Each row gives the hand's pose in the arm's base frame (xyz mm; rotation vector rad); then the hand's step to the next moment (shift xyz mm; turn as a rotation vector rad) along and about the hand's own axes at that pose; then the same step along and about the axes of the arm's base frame.
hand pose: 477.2 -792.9 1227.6 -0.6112 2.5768 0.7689
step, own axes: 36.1 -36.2 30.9 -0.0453 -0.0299 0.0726
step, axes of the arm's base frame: -4.7 -19.9 -56.1 0.0695 0.0332 -0.0477
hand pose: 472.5 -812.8 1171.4 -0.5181 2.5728 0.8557
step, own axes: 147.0 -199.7 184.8 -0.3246 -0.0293 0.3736
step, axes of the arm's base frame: 7.3 -65.9 -302.1 0.3801 0.2844 -0.1429
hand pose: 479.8 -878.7 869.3 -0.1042 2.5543 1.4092
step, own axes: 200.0 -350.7 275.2 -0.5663 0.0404 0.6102
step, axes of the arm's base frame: -91.8 52.4 -477.0 0.6412 0.5103 -0.1522
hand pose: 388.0 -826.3 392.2 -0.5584 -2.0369 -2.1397
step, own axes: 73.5 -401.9 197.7 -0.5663 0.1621 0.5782
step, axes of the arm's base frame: -173.0 237.1 -346.2 0.6778 0.4694 -0.0390
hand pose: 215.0 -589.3 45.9 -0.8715 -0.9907 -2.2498
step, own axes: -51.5 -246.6 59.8 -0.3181 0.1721 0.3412
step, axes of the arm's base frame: -112.2 203.2 -114.7 0.4411 0.2284 0.0223
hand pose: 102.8 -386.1 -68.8 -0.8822 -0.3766 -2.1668
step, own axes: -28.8 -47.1 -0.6 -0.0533 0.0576 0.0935
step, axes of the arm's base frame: -21.3 46.8 -20.0 0.1124 0.0374 0.0296
